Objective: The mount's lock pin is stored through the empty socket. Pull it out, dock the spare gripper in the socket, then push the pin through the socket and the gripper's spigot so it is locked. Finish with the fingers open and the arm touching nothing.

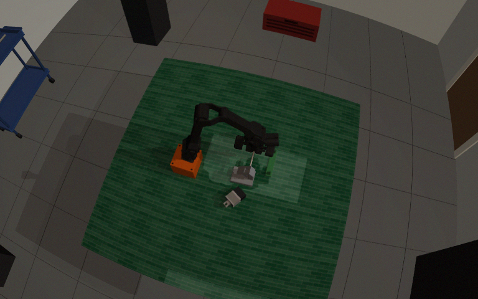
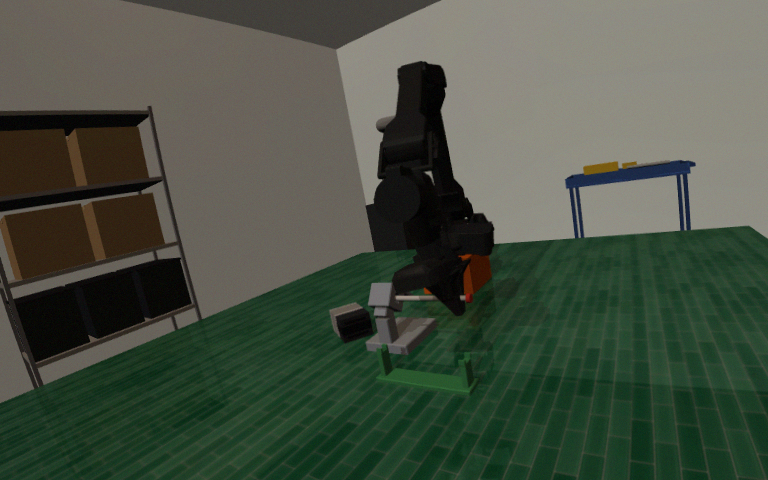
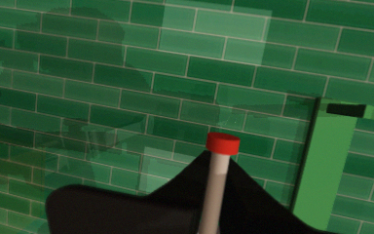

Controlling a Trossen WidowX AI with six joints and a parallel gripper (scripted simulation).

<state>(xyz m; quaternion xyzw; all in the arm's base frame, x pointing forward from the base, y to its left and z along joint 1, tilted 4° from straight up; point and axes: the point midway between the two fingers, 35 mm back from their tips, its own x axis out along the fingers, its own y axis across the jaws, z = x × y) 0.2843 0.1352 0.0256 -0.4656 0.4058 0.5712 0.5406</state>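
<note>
My gripper tip is 100 mm short of the green cradle, 10 mm to the left of it and 40 mm above it. Round my gripper tip: grey mount: 120 mm to the right, 10 mm below; spare gripper: 20 mm behind, 260 mm to the right, 40 mm below.
</note>
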